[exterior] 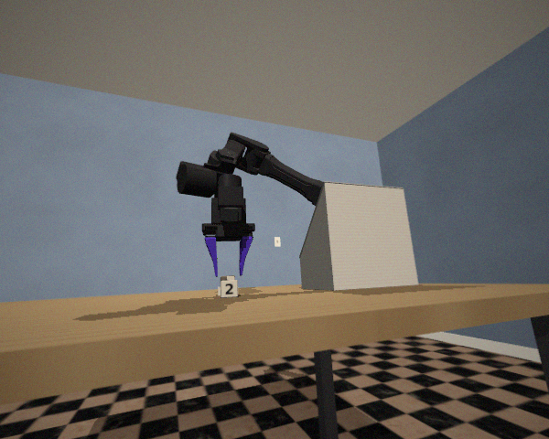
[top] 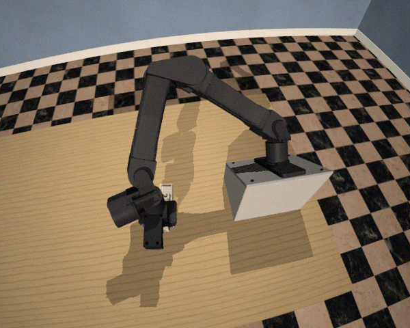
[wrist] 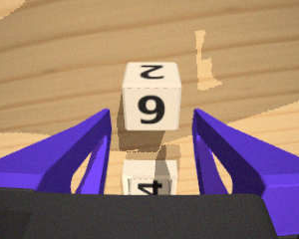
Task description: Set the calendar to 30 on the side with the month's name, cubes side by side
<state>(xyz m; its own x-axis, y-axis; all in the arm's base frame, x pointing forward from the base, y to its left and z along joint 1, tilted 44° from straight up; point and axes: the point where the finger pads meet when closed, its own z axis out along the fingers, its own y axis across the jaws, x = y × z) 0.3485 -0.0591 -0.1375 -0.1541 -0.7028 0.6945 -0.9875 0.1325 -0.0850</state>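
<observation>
My gripper is now 110 mm to the left of the white tray, 40 mm above it and 20 mm past it.
</observation>
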